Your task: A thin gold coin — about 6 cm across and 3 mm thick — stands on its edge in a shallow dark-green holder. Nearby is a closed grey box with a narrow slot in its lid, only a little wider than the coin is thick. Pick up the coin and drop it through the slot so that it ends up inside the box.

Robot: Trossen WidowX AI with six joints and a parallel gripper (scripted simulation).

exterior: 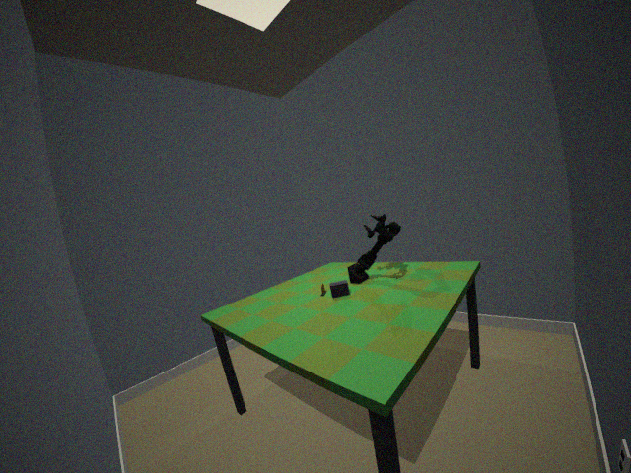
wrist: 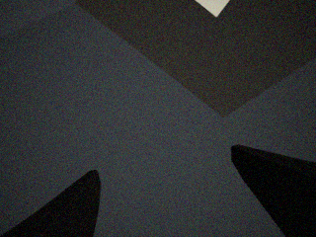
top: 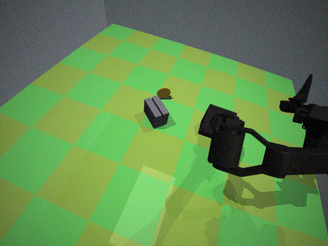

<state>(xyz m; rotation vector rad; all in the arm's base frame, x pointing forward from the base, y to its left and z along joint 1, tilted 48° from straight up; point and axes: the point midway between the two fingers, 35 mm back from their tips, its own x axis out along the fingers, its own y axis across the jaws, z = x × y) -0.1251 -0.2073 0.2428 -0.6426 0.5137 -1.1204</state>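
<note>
My gripper tip is 430 mm short of the gold coin, 360 mm above it and 80 mm to the left of it.
</note>
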